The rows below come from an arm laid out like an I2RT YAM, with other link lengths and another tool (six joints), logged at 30 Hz.
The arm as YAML. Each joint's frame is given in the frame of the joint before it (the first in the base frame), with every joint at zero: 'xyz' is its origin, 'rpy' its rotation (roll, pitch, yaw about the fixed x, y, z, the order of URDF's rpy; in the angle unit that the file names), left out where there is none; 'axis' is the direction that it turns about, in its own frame. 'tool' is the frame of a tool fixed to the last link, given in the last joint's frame.
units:
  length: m
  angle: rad
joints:
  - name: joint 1
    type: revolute
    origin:
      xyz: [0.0, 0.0, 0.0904]
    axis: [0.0, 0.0, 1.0]
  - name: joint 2
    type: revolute
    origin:
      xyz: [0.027, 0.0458, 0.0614]
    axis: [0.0, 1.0, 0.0]
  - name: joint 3
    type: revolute
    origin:
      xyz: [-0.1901, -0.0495, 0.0]
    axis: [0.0, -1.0, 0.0]
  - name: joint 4
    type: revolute
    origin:
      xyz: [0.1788, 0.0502, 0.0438]
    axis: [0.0, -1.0, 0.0]
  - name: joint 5
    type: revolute
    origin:
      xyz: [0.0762, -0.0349, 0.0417]
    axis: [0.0, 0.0, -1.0]
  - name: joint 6
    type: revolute
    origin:
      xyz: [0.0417, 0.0, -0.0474]
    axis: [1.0, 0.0, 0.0]
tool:
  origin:
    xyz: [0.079, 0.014, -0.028]
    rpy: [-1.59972, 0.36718, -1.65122]
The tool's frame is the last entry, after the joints.
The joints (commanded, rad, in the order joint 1, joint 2, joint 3, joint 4, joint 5, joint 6), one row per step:
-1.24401 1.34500 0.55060 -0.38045 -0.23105 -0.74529
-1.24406 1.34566 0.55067 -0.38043 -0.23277 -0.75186
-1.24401 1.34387 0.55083 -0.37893 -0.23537 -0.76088
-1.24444 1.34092 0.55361 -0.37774 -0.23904 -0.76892
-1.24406 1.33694 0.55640 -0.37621 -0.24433 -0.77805
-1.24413 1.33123 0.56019 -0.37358 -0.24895 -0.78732
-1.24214 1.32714 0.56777 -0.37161 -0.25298 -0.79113
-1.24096 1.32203 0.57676 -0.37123 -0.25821 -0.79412
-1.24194 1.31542 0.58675 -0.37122 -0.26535 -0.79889
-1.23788 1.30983 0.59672 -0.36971 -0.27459 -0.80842
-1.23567 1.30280 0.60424 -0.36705 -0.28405 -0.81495
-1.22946 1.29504 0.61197 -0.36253 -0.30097 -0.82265
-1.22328 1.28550 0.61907 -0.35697 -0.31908 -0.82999
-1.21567 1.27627 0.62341 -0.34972 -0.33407 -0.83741
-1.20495 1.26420 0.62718 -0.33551 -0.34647 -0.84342
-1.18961 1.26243 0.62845 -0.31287 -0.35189 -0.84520
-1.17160 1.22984 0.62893 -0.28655 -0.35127 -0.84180
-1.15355 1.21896 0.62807 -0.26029 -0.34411 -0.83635
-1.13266 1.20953 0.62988 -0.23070 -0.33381 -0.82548
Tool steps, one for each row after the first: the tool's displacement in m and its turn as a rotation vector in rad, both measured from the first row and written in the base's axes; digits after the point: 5 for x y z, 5 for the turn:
0.00001 -0.00001 -0.00008 -0.00117 0.00053 0.00651
0.00026 -0.00057 0.00032 -0.00675 -0.00029 0.01566
0.00083 -0.00188 0.00144 -0.01501 -0.00338 0.02385
0.00175 -0.00322 0.00278 -0.02456 -0.00796 0.03445
0.00273 -0.00527 0.00466 -0.03806 -0.01300 0.04446
0.00437 -0.00777 0.00708 -0.05129 -0.01953 0.05145
0.00609 -0.01041 0.00996 -0.06474 -0.02754 0.05742
0.00769 -0.01349 0.01338 -0.08042 -0.03717 0.06365
0.01036 -0.01619 0.01682 -0.09770 -0.04740 0.08003
0.01268 -0.01863 0.02011 -0.11407 -0.05861 0.09210
0.01666 -0.02066 0.02393 -0.13158 -0.07684 0.11255
0.02081 -0.02266 0.02814 -0.15082 -0.09672 0.13343
0.02475 -0.02412 0.03179 -0.16957 -0.11351 0.15459
0.02950 -0.02644 0.03642 -0.19714 -0.13135 0.17690
0.03459 -0.02849 0.03909 -0.22017 -0.14410 0.19698
0.04066 -0.03243 0.04810 -0.27456 -0.16399 0.21346
0.04555 -0.03486 0.05253 -0.30738 -0.17353 0.22413
0.05134 -0.03773 0.05791 -0.34251 -0.18548 0.23135

